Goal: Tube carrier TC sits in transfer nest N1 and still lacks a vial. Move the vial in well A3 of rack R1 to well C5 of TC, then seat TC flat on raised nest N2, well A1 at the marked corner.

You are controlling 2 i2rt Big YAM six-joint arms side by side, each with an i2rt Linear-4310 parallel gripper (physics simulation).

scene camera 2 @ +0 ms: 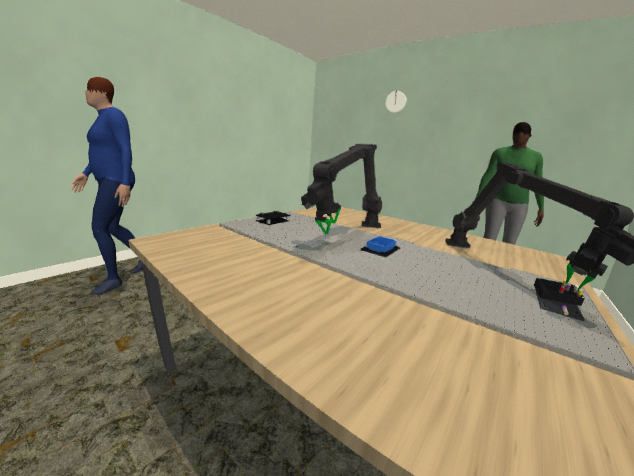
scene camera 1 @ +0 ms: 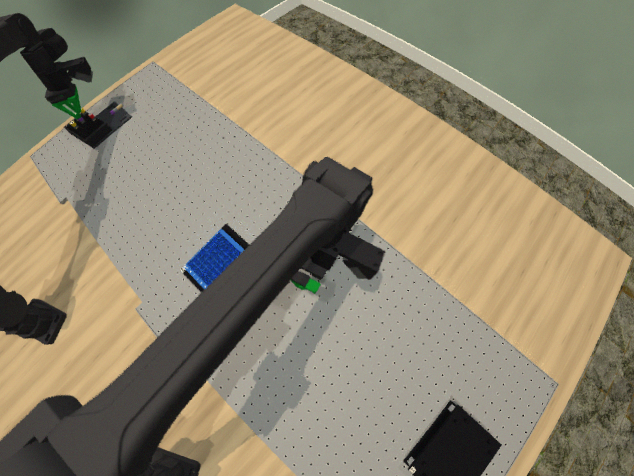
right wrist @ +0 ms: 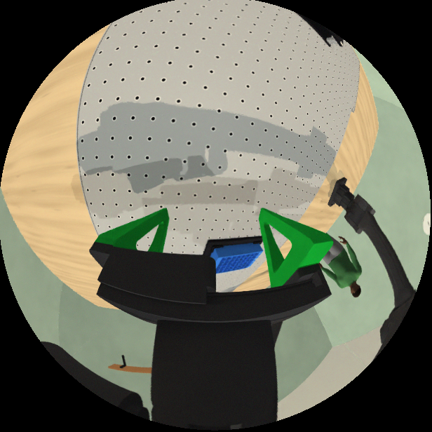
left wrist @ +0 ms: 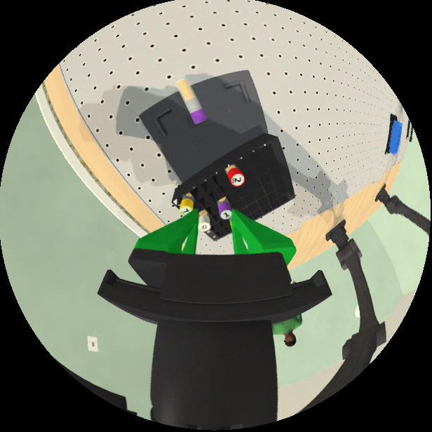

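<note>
Black rack R1 (scene camera 1: 94, 137) (left wrist: 285, 175) holds several capped vials with red, yellow, purple and pale caps. A purple-capped vial (scene camera 1: 116, 109) (scene camera 2: 564, 309) (left wrist: 191, 101) lies on its side on the dark plate (scene camera 1: 122, 120) (left wrist: 165, 145) beside the rack. My left gripper (scene camera 2: 574, 289) (left wrist: 214, 213) is partly open low over the rack, fingertips close to the standing pale and purple caps, holding none. Blue carrier TC (scene camera 1: 215, 258) (scene camera 2: 381, 244) (right wrist: 237, 257) sits in black nest N1 (scene camera 1: 228, 230). My right gripper (scene camera 2: 326, 233) (right wrist: 213, 212) is open and empty above the board.
Black raised nest N2 (scene camera 1: 453, 440) (scene camera 2: 272, 217) is at the lower right in scene camera 1. The right arm (scene camera 1: 220, 307) crosses that view and hides part of TC. A perforated board (scene camera 1: 358, 348) (scene camera 2: 450, 286) lies under everything on the wooden table (scene camera 1: 435, 189).
</note>
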